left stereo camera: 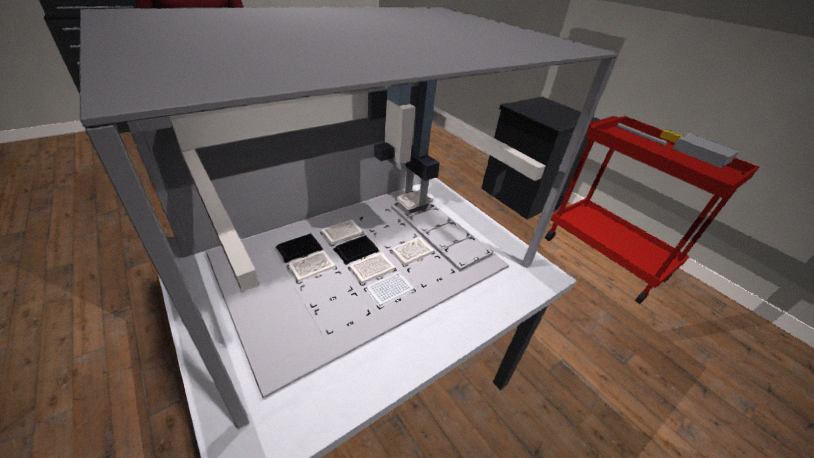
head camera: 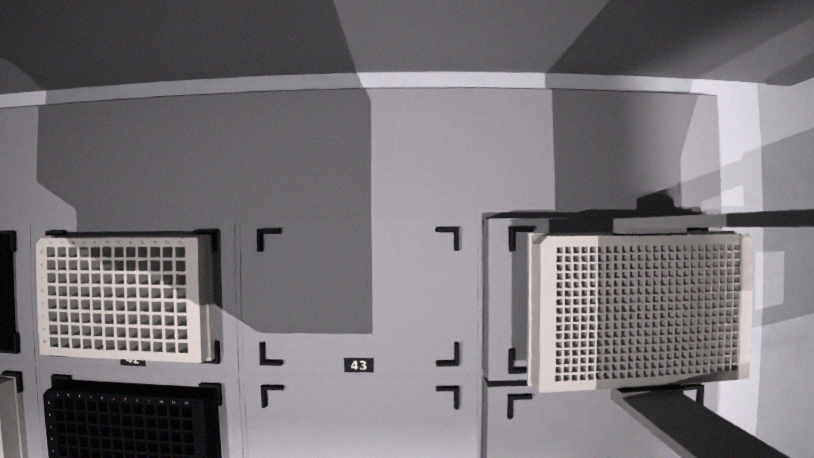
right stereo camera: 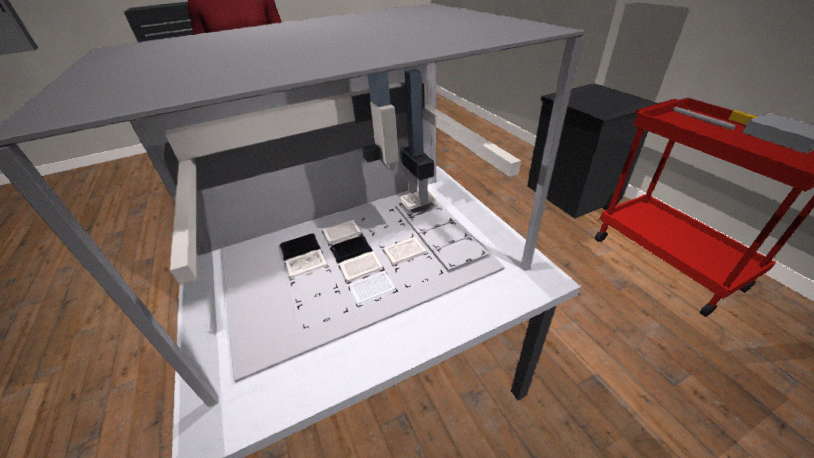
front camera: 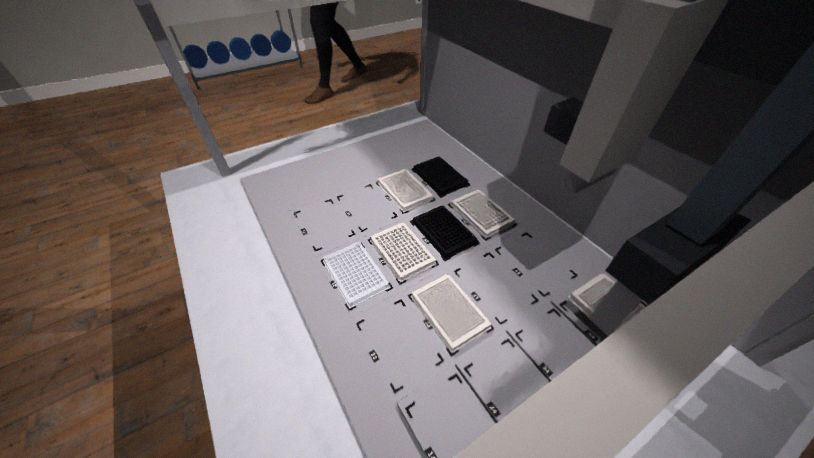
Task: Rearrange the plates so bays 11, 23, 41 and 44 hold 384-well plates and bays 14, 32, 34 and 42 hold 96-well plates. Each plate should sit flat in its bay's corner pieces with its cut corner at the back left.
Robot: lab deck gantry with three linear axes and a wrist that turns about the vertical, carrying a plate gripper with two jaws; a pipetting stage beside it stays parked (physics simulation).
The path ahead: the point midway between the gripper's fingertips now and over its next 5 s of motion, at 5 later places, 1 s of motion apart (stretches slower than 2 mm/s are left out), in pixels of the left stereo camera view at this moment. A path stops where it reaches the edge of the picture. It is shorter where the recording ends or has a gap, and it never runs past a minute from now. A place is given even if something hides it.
My gripper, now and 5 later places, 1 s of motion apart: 415, 198; 414, 202; 415, 192; 416, 182; 417, 175; 374, 207
